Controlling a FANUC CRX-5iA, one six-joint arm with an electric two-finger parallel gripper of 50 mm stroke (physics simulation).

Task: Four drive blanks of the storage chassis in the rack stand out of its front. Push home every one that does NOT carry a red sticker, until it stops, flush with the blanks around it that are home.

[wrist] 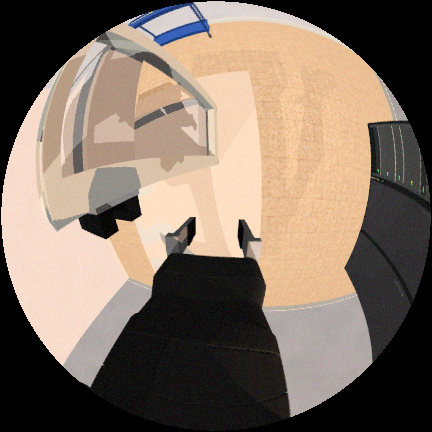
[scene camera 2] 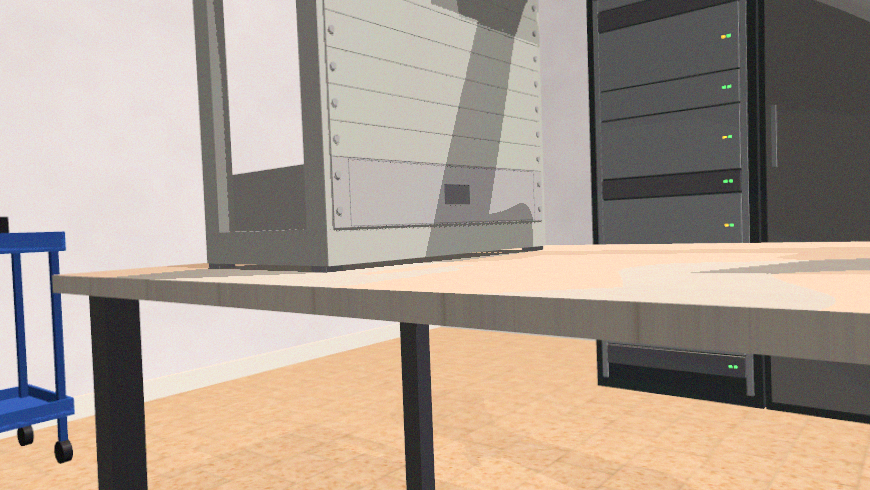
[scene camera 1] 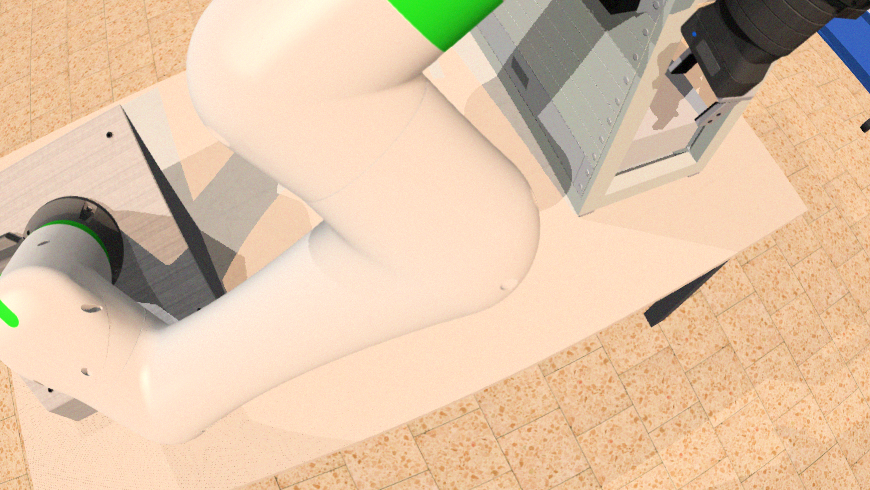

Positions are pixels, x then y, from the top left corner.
Labels:
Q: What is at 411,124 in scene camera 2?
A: A rack.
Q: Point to a rack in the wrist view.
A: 95,155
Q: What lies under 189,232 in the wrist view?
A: My gripper.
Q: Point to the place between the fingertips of my gripper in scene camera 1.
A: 689,95

